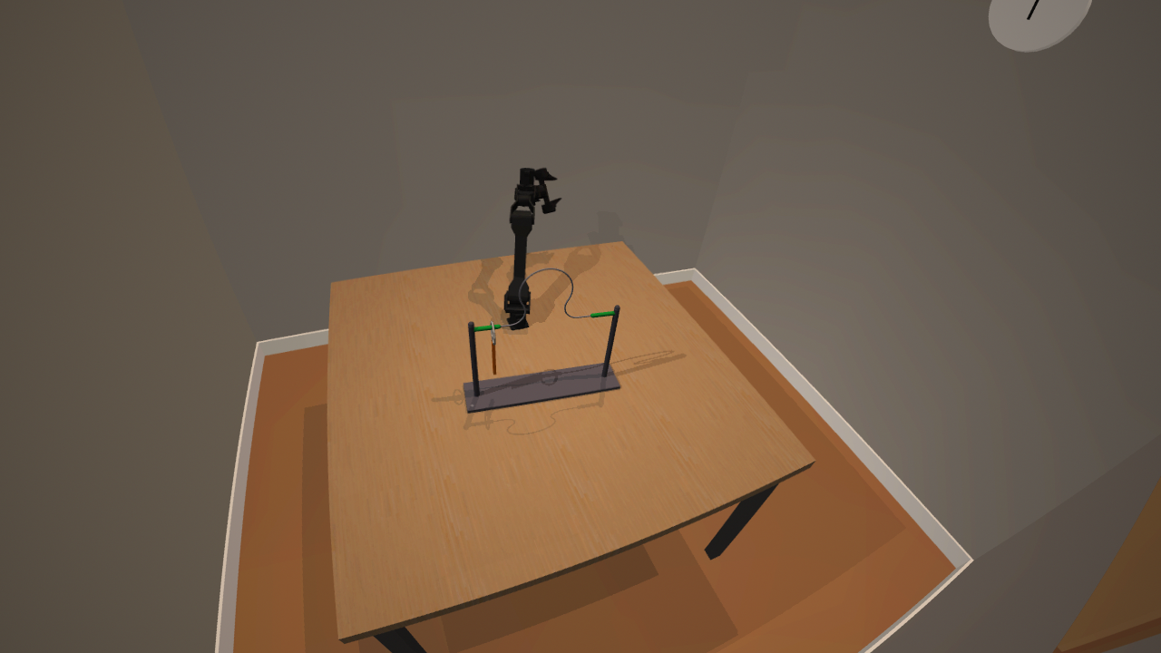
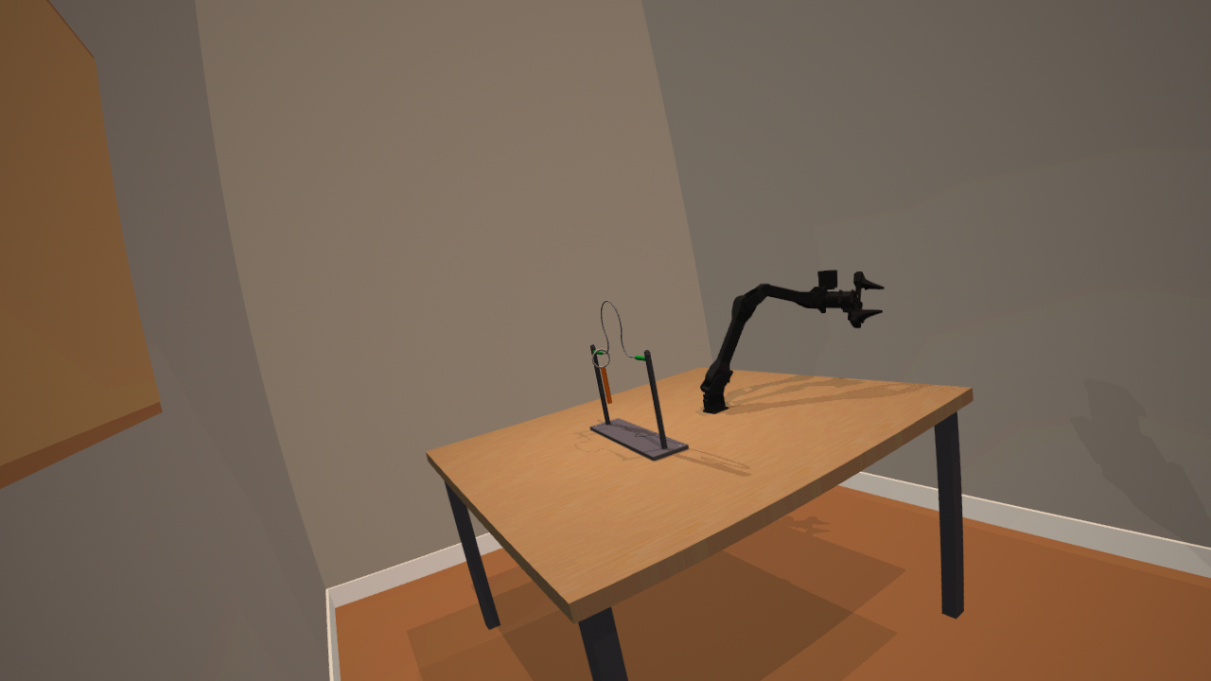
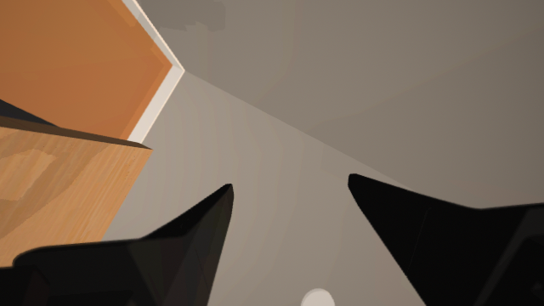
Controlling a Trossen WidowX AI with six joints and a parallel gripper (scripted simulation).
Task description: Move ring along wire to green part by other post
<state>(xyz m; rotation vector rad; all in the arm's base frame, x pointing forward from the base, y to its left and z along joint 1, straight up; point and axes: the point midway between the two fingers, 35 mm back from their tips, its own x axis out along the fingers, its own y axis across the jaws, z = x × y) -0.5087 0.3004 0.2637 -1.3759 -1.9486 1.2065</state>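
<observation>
My gripper tip is now 82 cm short of the ring with orange handle, 49 cm to the left of it and 6 cm above it.
</observation>
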